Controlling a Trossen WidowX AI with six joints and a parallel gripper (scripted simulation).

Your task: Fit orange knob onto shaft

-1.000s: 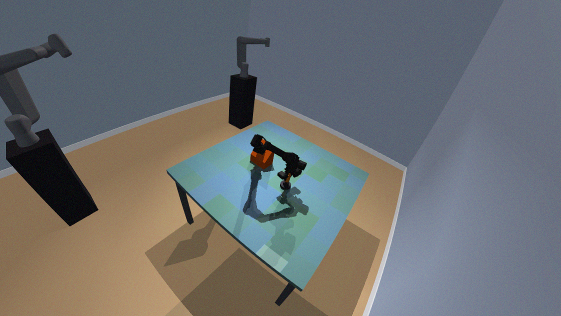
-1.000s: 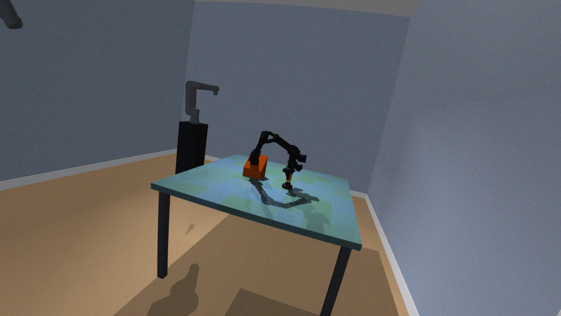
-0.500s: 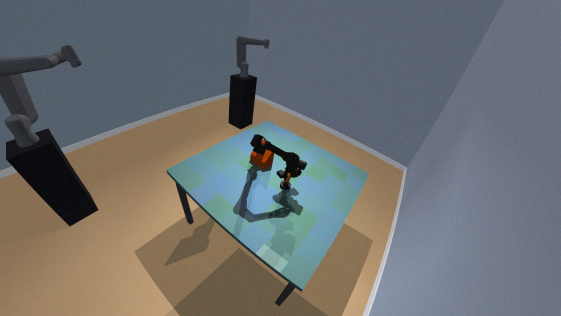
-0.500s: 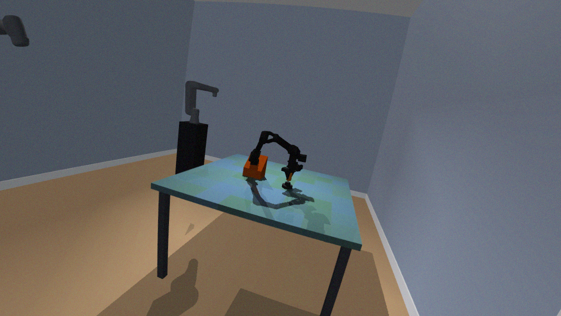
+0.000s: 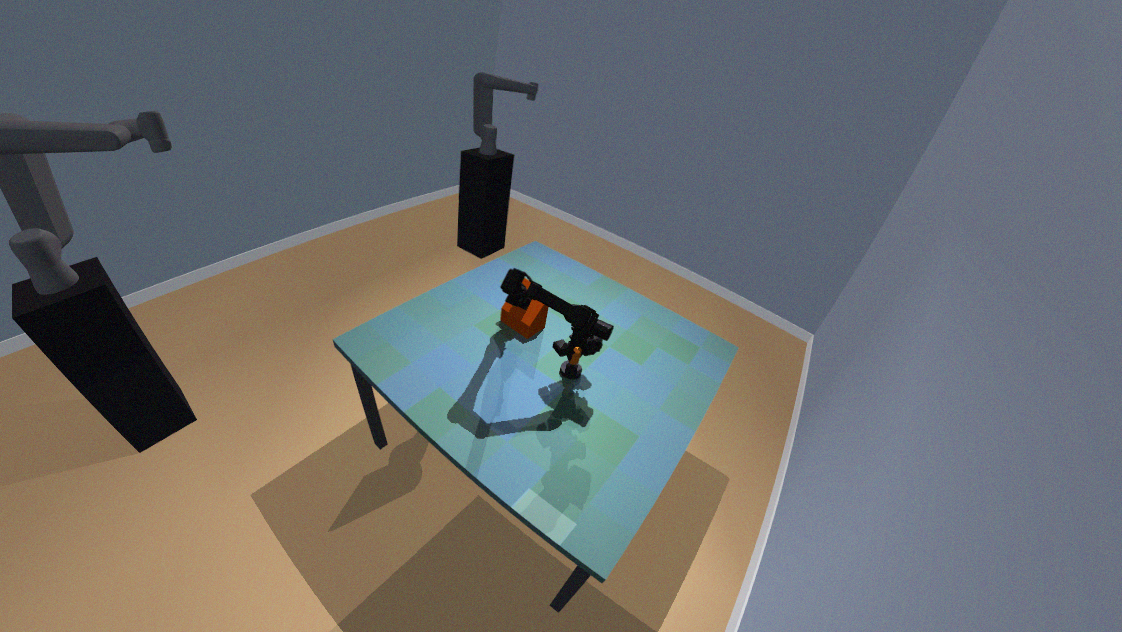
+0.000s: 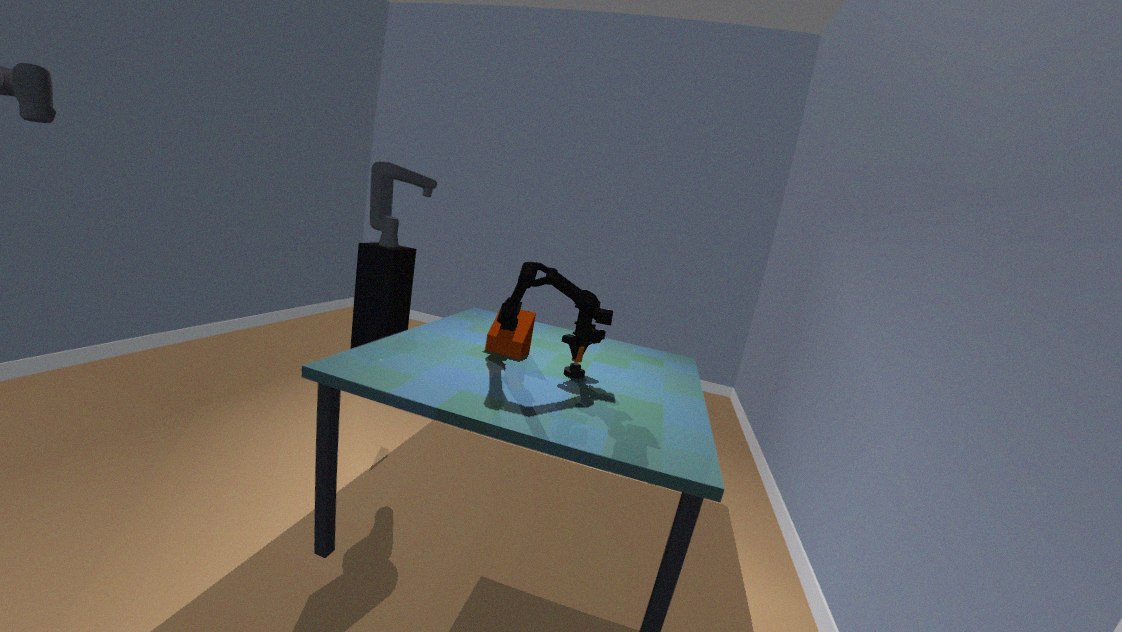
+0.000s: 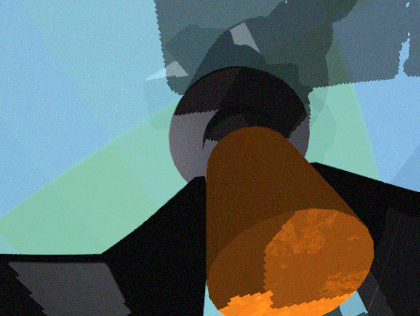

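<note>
Now: the orange knob 30 mm above my gripper tip. Round my gripper tip: pedestal (40 mm below).
</note>
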